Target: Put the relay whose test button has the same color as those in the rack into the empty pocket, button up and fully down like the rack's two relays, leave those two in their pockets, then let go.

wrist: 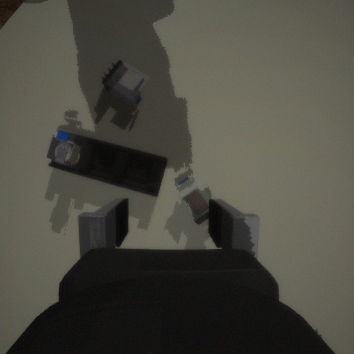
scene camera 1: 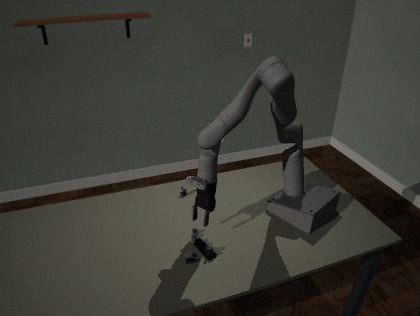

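Where they show: gripper, between the fingertips: (wrist: 167, 215) (scene camera 1: 200, 222); arm's base, origin of its link: (scene camera 1: 294, 191).
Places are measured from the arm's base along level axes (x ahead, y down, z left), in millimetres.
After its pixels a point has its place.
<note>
The dark rack (scene camera 1: 199, 243) @(x 464, y 66, z 190 mm) (wrist: 161, 176) @(x 473, y 47, z 181 mm) lies on the table. One clear relay (scene camera 1: 209, 249) @(x 436, y 25, z 268 mm) (wrist: 66, 151) @(x 435, y 23, z 248 mm) with a blue button is in its left-end pocket in the wrist view; the rest of the rack looks dark, with no second relay discernible. A loose relay with a blue button (scene camera 1: 191, 257) @(x 505, y 50, z 275 mm) (wrist: 126, 82) @(x 513, y 49, z 263 mm) lies tipped over beyond the rack, pins pointing up-left. Another loose relay with a blue button (scene camera 1: 194, 233) @(x 479, y 42, z 156 mm) (wrist: 194, 199) @(x 477, y 42, z 148 mm) lies off the rack's right end, near the right finger in the wrist view. My gripper (scene camera 1: 200, 221) @(x 455, y -13, z 156 mm) (wrist: 167, 215) @(x 455, y -13, z 156 mm) is open and empty above the table.
A further small part (scene camera 1: 183, 191) @(x 499, y 39, z -135 mm), with button colour too dim to tell, lies behind the gripper on the table (scene camera 1: 100, 240) @(x 861, y 69, z 115 mm) (wrist: 280, 125) @(x 589, y 70, z 132 mm). The arm's shadow falls across the tipped relay. The robot base (scene camera 1: 302, 207) @(x 23, y -22, z 142 mm) stands at the right.
</note>
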